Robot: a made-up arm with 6 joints.
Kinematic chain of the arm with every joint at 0, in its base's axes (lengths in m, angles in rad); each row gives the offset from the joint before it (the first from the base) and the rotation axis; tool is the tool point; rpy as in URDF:
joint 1: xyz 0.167 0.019 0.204 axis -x
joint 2: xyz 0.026 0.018 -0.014 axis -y
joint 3: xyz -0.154 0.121 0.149 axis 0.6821 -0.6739 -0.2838
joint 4: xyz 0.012 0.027 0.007 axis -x
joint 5: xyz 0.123 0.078 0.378 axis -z
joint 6: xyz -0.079 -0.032 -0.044 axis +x
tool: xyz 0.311 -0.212 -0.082 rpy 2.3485 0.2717 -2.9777
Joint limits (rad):
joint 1: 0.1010..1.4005
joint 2: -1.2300..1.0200
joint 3: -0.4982..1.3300
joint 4: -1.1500..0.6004
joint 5: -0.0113..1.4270
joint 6: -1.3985..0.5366
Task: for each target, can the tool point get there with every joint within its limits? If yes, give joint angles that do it. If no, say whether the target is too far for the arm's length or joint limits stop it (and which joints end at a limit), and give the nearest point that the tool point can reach.
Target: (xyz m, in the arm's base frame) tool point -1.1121 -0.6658 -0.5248
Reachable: no: too far | nearest point -0.4661 -0.2051 -0.0345 | short by 0.933 m
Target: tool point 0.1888 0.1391 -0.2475
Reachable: no: joint limits stop it (at a limit: joint 1, joint 3, joint 4, joint 5) | nearest point 0.1906 -0.0020 -0.0536 | short by 0.240 m
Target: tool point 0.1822 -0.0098 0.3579
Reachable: yes | joints 1.2243 0.2046 0.3953 -0.9662 0.7062 0.1279
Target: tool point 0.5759 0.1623 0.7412
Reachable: yes | joints 0.4432 -0.7790 0.6393 0.4390 0.3267 -0.8651
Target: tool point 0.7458 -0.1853 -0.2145
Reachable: no: joint limits stop it (at a limit: joint 1, joint 2, joint 3, joint 5) | nearest point 0.7458 -0.0929 -0.1904 | short by 0.095 m
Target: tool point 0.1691 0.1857 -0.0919
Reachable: no: joint limits stop it (at a limit: joint 1, joint 3, joint 4, joint 5) | nearest point 0.1762 0.0506 0.0009 | short by 0.164 m
